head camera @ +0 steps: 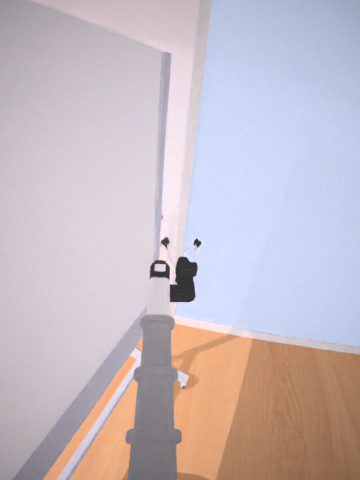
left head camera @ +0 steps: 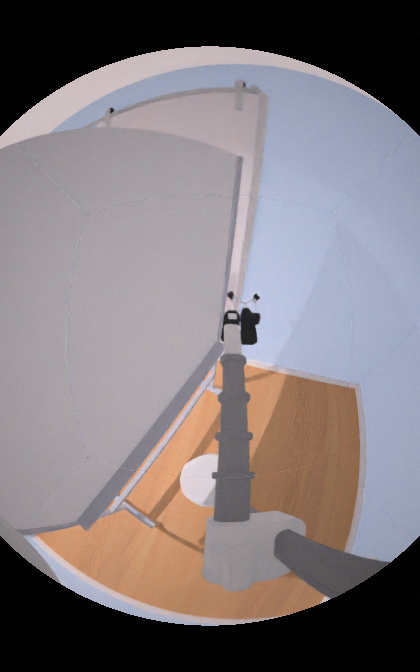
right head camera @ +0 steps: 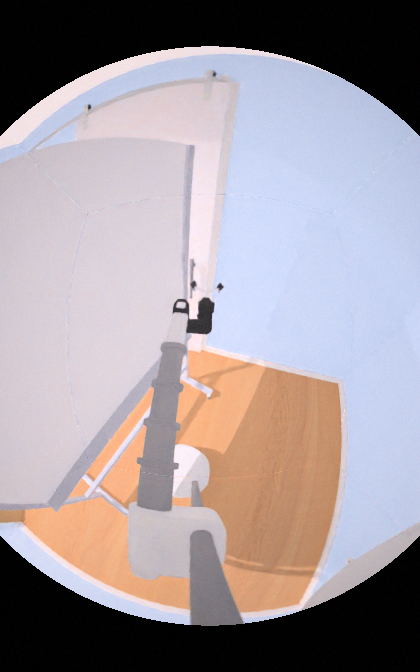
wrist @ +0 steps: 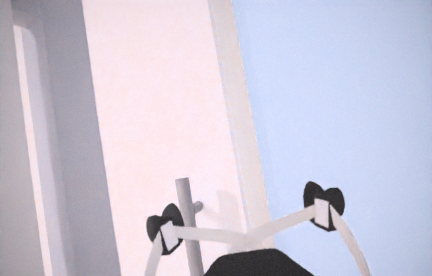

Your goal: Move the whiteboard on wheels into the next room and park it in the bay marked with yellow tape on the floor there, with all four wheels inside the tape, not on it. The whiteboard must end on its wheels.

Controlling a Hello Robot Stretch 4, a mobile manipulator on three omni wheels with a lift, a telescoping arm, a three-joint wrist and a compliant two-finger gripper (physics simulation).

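Seen in the pictures: gripper, fingertip midpoint: (head camera: 181, 239) (left head camera: 242, 293) (right head camera: 206, 282) (wrist: 242, 208); robot's base, origin of the base link: (left head camera: 208, 478) (right head camera: 181, 469).
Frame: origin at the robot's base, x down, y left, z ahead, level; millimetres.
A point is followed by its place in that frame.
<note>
The whiteboard (head camera: 80, 200) {y 167, x -1332, z 500 mm} (left head camera: 150, 300) {y 212, x -1273, z 412 mm} (right head camera: 130, 275) {y 148, x -1237, z 537 mm} (wrist: 82, 125) {y 10, x -1085, z 794 mm} stands upright on its wheeled stand, filling the left of the head views. A stand foot (head camera: 182, 378) {y -172, x -72, z 676 mm} (right head camera: 198, 386) {y -92, x -71, z 714 mm} shows near its far end. My gripper (head camera: 181, 242) {y -85, x -996, z 875 mm} (left head camera: 243, 296) {y -85, x -996, z 875 mm} (right head camera: 206, 286) {y -85, x -996, z 875 mm} (wrist: 242, 208) {y -85, x -996, z 875 mm} is open, with nothing between its fingertips, beyond the board's right edge. Behind the board is a pale sliding door (head camera: 176, 150) {y -46, x -1309, z 1138 mm} (left head camera: 245, 215) {y -77, x -1353, z 1132 mm} (right head camera: 202, 210) {y -25, x -1311, z 1143 mm} (wrist: 150, 100) {y 74, x -1185, z 1166 mm}. Its bar handle (right head camera: 192, 275) {y 7, x -901, z 1085 mm} (wrist: 185, 200) {y 14, x -979, z 1082 mm} shows behind my left finger in the wrist view. The yellow tape does not show.
The door hangs from an overhead rail (left head camera: 180, 93) {y 317, x -2147, z 1236 mm} (right head camera: 150, 88). A blue wall (head camera: 275, 150) {y -495, x -1367, z 1094 mm} (left head camera: 300, 250) {y -437, x -1210, z 1108 mm} (right head camera: 280, 225) {y -461, x -1305, z 1102 mm} (wrist: 340, 90) {y -304, x -1129, z 1138 mm} stands to its right. My round white base (left head camera: 197, 480) {y 81, x -187, z -4 mm} (right head camera: 194, 467) {y -96, x -187, z 36 mm} stands on the wooden floor (head camera: 290, 400) {y -904, x 28, z 533 mm} (left head camera: 320, 425) {y -1066, x 28, z 417 mm} (right head camera: 300, 425) {y -1069, x 28, z 363 mm}, right of the whiteboard's stand.
</note>
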